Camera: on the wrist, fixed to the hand. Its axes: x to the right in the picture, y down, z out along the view.
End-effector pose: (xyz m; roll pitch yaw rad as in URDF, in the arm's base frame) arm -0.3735 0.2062 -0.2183 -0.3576 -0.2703 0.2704
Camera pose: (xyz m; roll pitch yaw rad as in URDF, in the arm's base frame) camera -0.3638 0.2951 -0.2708 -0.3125 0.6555 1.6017
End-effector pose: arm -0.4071 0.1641 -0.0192 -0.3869 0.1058 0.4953
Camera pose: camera -0.4358 0.2410 -0.0826 0.1707 0.7184 2.1344
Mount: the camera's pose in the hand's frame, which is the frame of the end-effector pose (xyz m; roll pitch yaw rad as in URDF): 0.0179 0.0986 -0.0266 0.0398 0.3339 1.5513
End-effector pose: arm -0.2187 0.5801 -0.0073 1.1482 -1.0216 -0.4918
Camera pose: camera -0.2393 0.6645 0.0492 -1.1239 -0.4063 1.8060
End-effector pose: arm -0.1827 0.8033 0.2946 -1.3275 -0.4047 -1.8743
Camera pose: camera -0.2016 0.7498 0.2078 -1.7246 1.1386 -2.0921
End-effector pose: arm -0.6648 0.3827 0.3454 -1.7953 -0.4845 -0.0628
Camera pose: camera -0.6101 0.3313 0.2739 -2.2988 0.8357 -0.9735
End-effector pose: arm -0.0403 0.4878 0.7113 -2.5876 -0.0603 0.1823
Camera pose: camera -0.0033 0.3951 0.6832 -3.0295 0.2185 -1.3562
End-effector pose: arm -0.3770 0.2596 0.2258 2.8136 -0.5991 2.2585
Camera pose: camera -0.3005 0.3000 0.2829 -2.3902 -0.5444 0.2900
